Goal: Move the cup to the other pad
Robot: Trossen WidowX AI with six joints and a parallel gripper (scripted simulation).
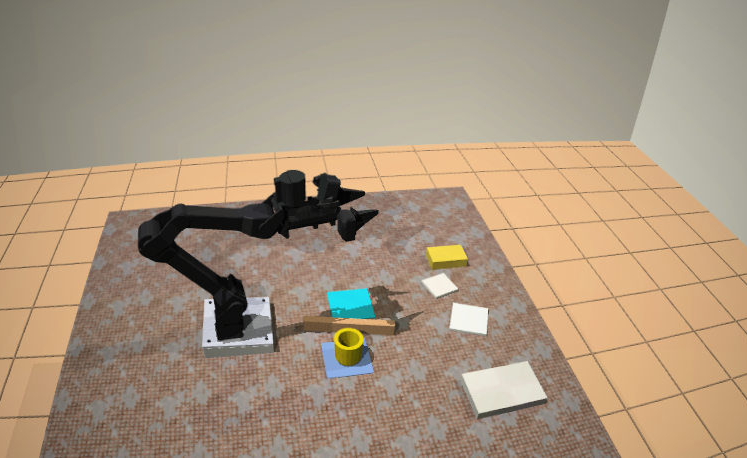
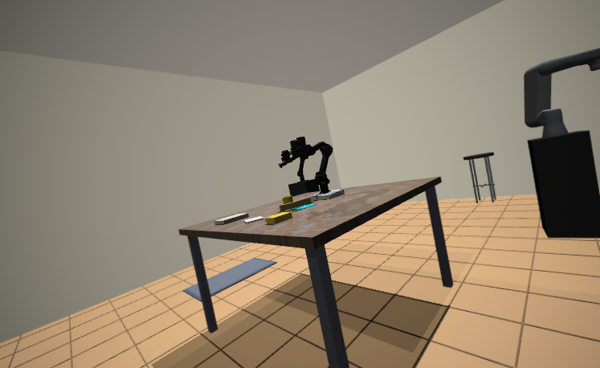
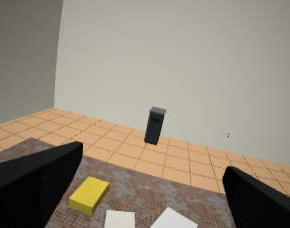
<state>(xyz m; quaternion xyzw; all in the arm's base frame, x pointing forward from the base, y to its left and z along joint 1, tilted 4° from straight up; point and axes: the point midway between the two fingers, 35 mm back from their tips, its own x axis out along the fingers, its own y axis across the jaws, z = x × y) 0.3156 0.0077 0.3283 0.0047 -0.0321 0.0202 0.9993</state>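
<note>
Right now the yellow cup is 10 cm behind my gripper tip, 15 cm to the right of it and 31 cm below it. From my gripper tip the other things lie so: wooden bar: 7 cm behind, 6 cm to the right, 34 cm below; then white slab: 23 cm ahead, 37 cm to the right, 34 cm below; then light blue pad: 10 cm behind, 15 cm to the right, 36 cm below.
</note>
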